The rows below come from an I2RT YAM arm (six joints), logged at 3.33 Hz.
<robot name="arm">
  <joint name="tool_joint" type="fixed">
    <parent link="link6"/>
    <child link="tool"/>
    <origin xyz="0 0 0" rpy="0 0 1.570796"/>
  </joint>
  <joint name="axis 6" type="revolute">
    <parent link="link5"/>
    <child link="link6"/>
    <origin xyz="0.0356 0 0.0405" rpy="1.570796 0 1.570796"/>
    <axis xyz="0 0 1"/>
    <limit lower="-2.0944" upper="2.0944"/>
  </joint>
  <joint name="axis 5" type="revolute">
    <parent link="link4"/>
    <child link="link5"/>
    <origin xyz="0.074 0.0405 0.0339" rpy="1.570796 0 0"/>
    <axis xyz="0 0 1"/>
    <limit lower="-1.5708" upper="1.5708"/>
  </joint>
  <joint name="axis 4" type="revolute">
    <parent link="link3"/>
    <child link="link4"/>
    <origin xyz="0.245 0.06 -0.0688" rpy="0 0 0"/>
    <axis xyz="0 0 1"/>
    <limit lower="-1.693" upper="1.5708"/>
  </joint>
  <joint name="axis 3" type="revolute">
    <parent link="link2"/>
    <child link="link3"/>
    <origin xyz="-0.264 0 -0.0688" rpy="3.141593 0 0"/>
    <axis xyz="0 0 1"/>
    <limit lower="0" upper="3.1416"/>
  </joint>
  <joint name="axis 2" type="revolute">
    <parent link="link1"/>
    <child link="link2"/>
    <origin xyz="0.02 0.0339 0.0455" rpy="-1.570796 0 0"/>
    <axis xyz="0 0 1"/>
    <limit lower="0" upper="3.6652"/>
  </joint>
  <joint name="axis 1" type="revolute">
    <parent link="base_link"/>
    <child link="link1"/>
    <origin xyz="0 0 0.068" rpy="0 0 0"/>
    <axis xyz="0 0 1"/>
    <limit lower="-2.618" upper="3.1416"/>
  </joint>
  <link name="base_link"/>
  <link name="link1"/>
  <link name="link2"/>
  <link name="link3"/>
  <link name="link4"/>
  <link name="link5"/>
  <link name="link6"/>
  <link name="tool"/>
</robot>
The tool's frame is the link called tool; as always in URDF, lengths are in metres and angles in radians.
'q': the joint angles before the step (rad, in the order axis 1, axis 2, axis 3, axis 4, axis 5, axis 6). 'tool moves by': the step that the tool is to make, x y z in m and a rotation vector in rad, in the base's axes. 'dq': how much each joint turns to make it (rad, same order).
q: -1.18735 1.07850 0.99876 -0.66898 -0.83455 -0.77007
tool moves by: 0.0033 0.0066 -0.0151 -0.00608 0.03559 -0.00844
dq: 0.03240 -0.02613 -0.06771 0.03565 0.05384 0.00319
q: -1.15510 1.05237 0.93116 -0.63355 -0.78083 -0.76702
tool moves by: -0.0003 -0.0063 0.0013 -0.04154 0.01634 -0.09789
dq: -0.00163 -0.00325 -0.01077 0.07488 0.09325 0.05352
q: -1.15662 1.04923 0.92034 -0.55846 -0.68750 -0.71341
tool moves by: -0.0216 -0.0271 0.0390 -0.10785 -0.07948 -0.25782
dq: -0.11968 0.02146 0.09977 0.13020 0.09516 0.13339
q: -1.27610 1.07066 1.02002 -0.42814 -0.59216 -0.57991
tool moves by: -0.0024 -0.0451 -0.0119 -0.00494 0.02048 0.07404
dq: -0.06763 0.17962 0.07556 0.03682 -0.11328 -0.11018
